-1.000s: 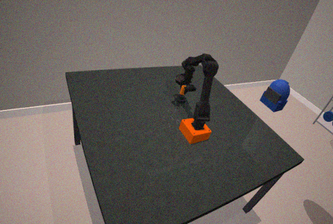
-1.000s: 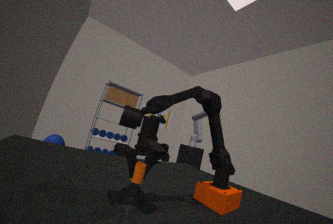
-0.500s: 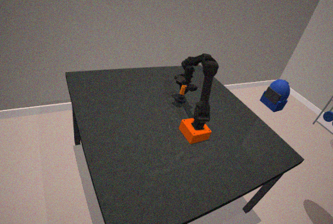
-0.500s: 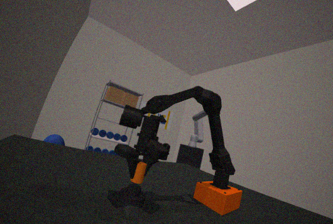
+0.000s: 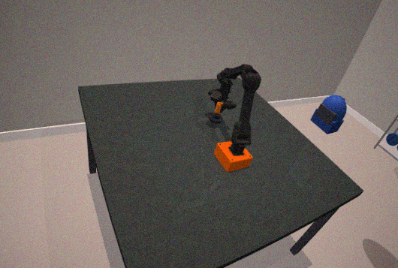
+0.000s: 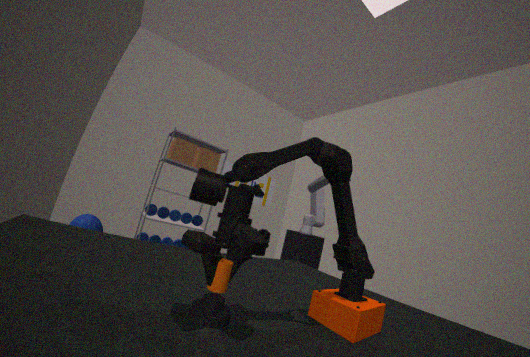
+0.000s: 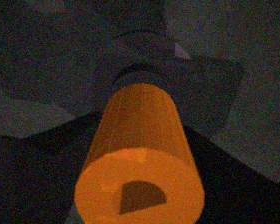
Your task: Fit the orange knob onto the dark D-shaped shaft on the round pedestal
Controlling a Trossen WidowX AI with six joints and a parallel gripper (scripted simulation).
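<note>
Now: gripper tip 2 cm below the orange knob. Also, from my gripper tip: round pedestal 4 cm below.
</note>
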